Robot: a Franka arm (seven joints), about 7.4 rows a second.
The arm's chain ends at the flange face. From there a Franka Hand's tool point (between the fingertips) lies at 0.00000 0.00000 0.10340 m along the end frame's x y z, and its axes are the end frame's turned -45 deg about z.
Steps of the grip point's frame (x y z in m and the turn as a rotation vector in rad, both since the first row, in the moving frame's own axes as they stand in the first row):
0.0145 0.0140 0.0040 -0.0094 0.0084 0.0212
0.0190 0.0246 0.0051 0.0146 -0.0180 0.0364
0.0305 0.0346 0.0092 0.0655 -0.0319 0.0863
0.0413 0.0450 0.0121 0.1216 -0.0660 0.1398
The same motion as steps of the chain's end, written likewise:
0.0189 -0.0004 0.0040 -0.0007 0.0126 0.0212
0.0332 0.0038 0.0051 -0.0024 -0.0231 0.0364
0.0530 0.0057 0.0095 0.0238 -0.0689 0.0863
0.0744 0.0076 0.0131 0.0393 -0.1327 0.1398

